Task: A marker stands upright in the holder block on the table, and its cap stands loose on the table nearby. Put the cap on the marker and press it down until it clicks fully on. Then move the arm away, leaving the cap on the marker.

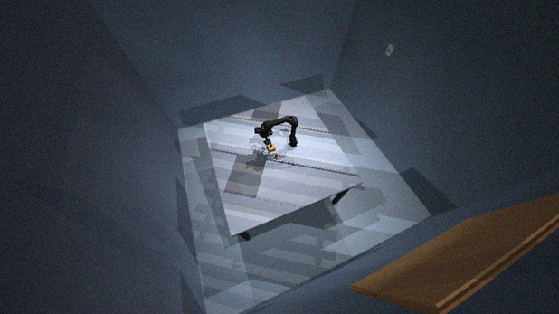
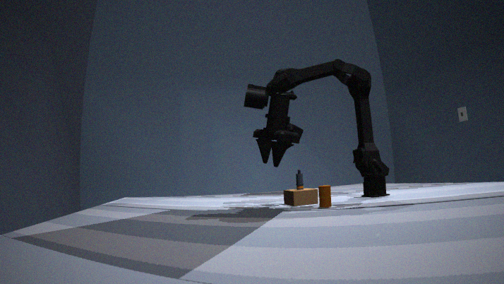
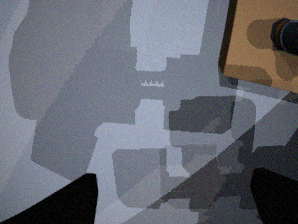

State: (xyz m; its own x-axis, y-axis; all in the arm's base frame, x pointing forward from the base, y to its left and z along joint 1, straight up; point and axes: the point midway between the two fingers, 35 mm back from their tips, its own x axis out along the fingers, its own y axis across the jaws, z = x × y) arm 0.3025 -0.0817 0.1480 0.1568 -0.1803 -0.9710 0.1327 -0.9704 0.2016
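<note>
The orange cap lies 160 mm to the left of my gripper tip, 90 mm below it and 80 mm behind it. Also, from my gripper tip: holder block 100 mm below, 70 mm behind, 50 mm to the left.
</note>
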